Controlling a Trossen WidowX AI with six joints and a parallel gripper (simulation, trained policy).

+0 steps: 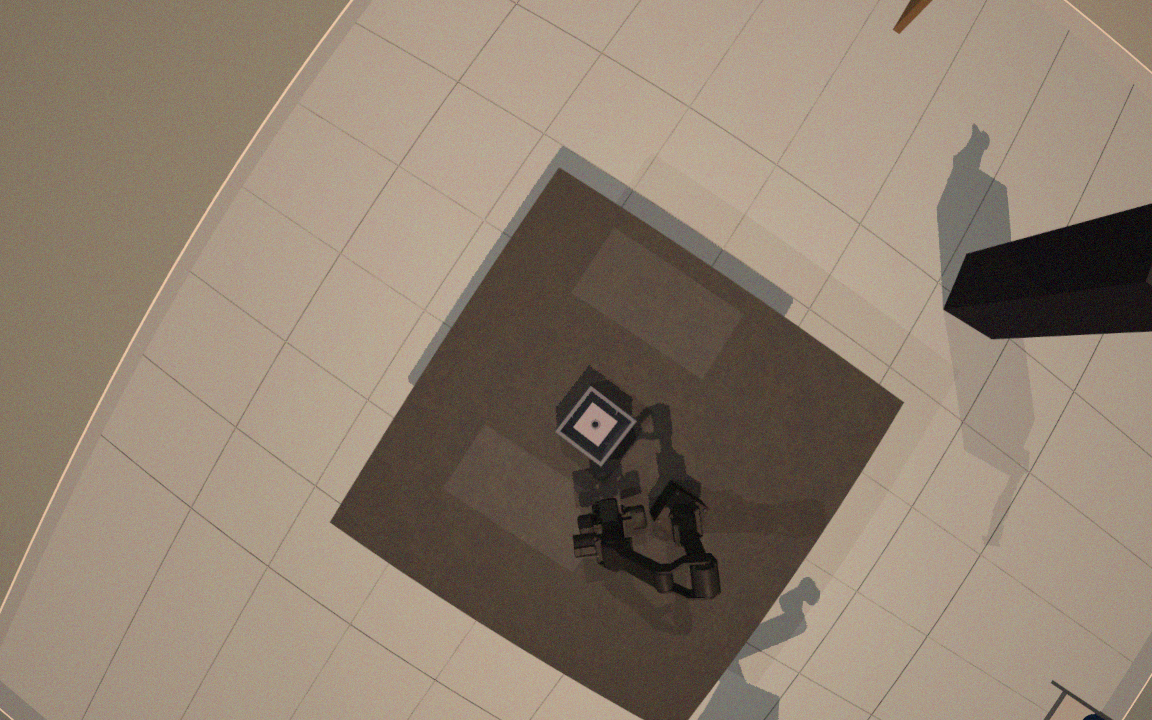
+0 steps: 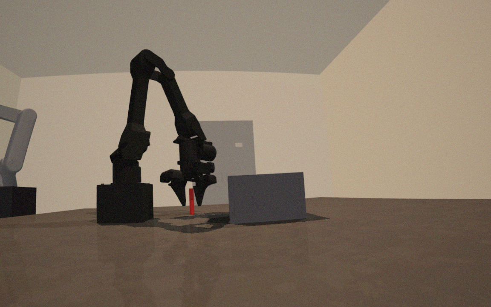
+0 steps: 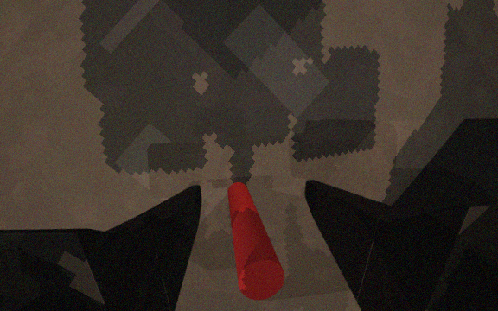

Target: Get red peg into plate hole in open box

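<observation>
The pale plate lies 20 cm to the right of my gripper tip, 16 cm ahead of it and 2 cm above it. The rest, counted from my gripper tip: red peg: 1 cm to the left, 1 cm above; then grey box: 20 cm to the right, 16 cm ahead.
</observation>
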